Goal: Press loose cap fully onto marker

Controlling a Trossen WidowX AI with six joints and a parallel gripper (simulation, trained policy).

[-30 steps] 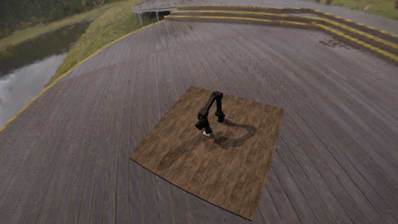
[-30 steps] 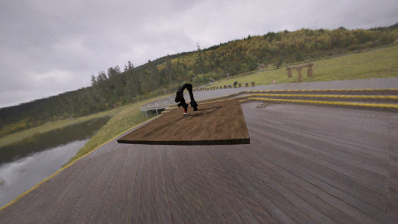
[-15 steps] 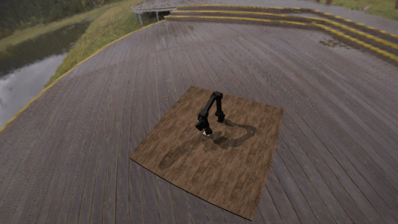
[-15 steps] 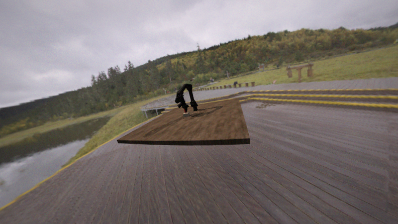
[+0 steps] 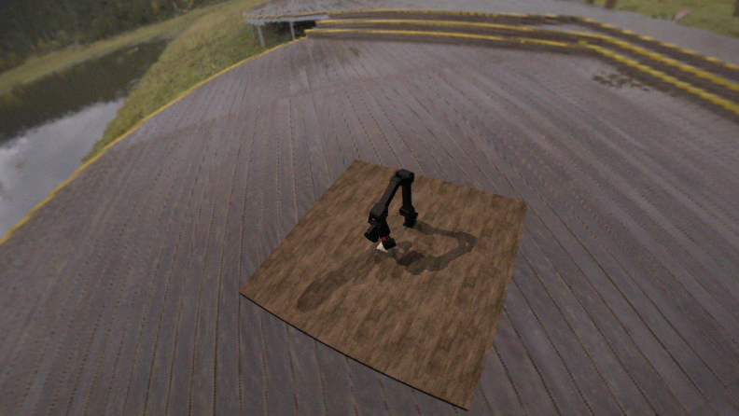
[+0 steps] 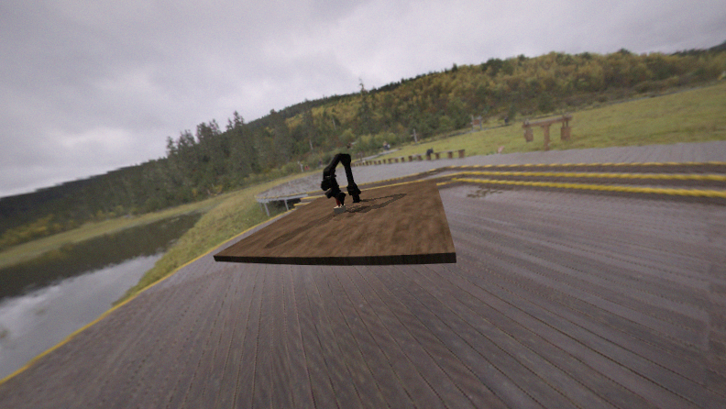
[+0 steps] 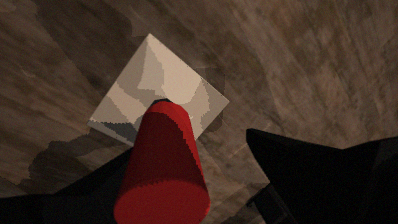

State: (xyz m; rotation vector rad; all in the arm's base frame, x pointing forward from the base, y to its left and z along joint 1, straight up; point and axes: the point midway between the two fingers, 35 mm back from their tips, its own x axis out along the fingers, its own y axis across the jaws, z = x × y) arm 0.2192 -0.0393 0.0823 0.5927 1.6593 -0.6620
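Now: the red cap 30 mm ahead of my gripper tip and 30 mm above it.
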